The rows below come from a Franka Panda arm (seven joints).
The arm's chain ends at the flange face. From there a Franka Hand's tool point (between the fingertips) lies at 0.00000 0.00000 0.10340 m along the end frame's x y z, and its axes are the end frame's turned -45 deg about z.
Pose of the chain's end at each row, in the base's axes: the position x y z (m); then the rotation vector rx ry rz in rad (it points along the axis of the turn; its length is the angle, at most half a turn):
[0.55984, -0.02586, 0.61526, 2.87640, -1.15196, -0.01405]
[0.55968, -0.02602, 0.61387, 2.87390, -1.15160, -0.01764]
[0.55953, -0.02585, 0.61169, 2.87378, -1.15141, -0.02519]
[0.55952, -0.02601, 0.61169, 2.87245, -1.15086, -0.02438]
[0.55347, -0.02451, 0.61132, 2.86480, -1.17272, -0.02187]
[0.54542, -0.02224, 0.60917, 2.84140, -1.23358, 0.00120]
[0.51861, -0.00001, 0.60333, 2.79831, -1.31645, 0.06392]
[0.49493, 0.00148, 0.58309, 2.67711, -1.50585, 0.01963]
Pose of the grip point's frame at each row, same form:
[0.55732, -0.02964, 0.51196, 3.10482, 0.03656, -0.03860]
[0.55684, -0.02995, 0.51058, 3.10341, 0.03594, -0.04336]
[0.55621, -0.02960, 0.50841, 3.10504, 0.03609, -0.05046]
[0.55620, -0.02992, 0.50842, 3.10351, 0.03609, -0.05055]
[0.55032, -0.02835, 0.50804, 3.10413, 0.01290, -0.04758]
[0.54368, -0.02644, 0.50587, 3.10013, -0.05237, -0.02498]
[0.52034, -0.00636, 0.50014, 3.07748, -0.14483, 0.03027]
[0.49254, -0.00547, 0.47995, 3.05000, -0.36679, -0.02301]

